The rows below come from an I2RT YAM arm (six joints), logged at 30 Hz.
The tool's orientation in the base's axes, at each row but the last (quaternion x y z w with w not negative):
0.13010, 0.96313, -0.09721, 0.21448
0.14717, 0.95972, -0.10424, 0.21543
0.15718, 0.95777, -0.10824, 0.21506
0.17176, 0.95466, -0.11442, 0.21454
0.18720, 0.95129, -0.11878, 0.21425
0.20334, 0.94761, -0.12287, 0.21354
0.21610, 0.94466, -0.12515, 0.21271
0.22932, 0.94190, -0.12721, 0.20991
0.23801, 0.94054, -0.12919, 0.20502
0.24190, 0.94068, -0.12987, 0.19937
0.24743, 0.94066, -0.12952, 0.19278
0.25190, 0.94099, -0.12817, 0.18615
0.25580, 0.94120, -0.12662, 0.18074
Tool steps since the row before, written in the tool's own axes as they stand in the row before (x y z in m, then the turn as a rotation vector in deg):
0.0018, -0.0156, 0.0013, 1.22, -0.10, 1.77
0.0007, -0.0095, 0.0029, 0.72, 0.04, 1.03
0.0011, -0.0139, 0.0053, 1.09, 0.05, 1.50
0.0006, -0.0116, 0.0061, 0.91, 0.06, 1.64
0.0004, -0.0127, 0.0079, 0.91, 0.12, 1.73
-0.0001, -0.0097, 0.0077, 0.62, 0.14, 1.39
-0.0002, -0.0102, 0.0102, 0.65, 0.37, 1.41
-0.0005, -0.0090, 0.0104, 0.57, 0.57, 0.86
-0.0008, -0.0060, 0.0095, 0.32, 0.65, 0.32
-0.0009, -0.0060, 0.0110, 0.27, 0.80, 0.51
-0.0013, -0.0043, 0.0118, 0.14, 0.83, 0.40
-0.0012, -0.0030, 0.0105, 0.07, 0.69, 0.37
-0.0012, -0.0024, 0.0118, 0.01, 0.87, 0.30
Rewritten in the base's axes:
-0.0056, -0.0147, 0.0001, -0.41, -0.27, -2.10
-0.0026, -0.0095, -0.0016, -0.21, -0.06, -1.24
-0.0038, -0.0141, -0.0032, -0.35, -0.09, -1.82
-0.0026, -0.0122, -0.0040, -0.14, -0.17, -1.86
-0.0026, -0.0137, -0.0053, -0.09, -0.14, -1.95
-0.0014, -0.0111, -0.0053, 0.04, -0.11, -1.52
-0.0010, -0.0123, -0.0074, 0.13, 0.09, -1.59
-0.0005, -0.0114, -0.0076, 0.11, 0.42, -1.10
0.0007, -0.0087, -0.0072, 0.17, 0.57, -0.52
0.0011, -0.0092, -0.0085, 0.35, 0.61, -0.69
0.0024, -0.0082, -0.0093, 0.43, 0.62, -0.54
0.0024, -0.0065, -0.0085, 0.41, 0.49, -0.46
0.0029, -0.0064, -0.0098, 0.53, 0.63, -0.40

